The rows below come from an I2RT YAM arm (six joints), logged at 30 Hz.
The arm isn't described. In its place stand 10 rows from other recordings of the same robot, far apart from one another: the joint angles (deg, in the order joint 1, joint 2, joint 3, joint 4, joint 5, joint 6), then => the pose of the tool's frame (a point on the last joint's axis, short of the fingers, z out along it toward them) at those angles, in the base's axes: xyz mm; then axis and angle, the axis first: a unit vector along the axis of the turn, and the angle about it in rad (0 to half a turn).
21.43, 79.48, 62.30, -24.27, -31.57, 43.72 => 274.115 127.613 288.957 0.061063 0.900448 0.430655 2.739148
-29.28, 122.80, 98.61, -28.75, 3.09, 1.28 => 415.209 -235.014 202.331 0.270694 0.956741 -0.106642 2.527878
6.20, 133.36, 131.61, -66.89, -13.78, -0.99 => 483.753 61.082 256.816 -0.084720 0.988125 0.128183 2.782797
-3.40, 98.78, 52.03, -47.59, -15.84, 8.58 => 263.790 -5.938 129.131 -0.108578 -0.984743 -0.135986 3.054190
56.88, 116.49, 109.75, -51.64, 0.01, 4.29 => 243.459 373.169 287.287 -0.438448 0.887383 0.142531 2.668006
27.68, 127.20, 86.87, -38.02, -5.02, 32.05 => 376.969 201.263 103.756 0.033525 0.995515 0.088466 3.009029
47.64, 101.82, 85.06, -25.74, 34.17, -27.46 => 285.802 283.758 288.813 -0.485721 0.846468 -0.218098 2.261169
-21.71, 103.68, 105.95, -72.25, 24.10, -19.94 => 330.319 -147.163 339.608 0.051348 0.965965 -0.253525 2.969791
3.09, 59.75, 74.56, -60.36, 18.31, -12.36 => 184.351 -1.248 385.234 -0.067763 0.979497 -0.189722 2.404406
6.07, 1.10, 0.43, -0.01, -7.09, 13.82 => 109.964 16.113 174.403 0.006321 0.974267 0.225306 1.636729
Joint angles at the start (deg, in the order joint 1, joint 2, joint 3, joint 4, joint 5, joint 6): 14.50, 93.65, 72.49, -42.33, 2.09, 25.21
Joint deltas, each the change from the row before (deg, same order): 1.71, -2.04, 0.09, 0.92, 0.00, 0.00; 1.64, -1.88, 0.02, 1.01, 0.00, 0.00; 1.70, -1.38, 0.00, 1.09, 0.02, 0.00; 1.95, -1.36, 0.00, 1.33, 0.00, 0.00; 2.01, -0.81, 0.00, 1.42, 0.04, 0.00; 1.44, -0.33, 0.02, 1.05, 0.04, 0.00; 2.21, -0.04, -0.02, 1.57, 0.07, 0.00; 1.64, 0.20, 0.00, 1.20, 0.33, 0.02; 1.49, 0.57, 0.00, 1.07, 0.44, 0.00
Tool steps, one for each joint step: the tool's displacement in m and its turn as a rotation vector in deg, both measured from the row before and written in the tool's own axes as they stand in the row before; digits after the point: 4 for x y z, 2 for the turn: 0.0017, 0.0097, -0.0130, -2.05, -2.46, -1.40; 0.0014, 0.0093, -0.0118, -2.03, -2.32, -1.30; 0.0015, 0.0096, -0.0088, -1.91, -1.89, -1.32; 0.0016, 0.0111, -0.0088, -2.21, -1.99, -1.47; 0.0018, 0.0115, -0.0055, -2.08, -1.55, -1.48; 0.0013, 0.0083, -0.0025, -1.42, -0.92, -1.04; 0.0028, 0.0126, -0.0008, -1.98, -0.89, -1.58; 0.0022, 0.0092, 0.0008, -1.17, -0.61, -1.13; 0.0026, 0.0082, 0.0031, -0.78, -0.24, -1.04
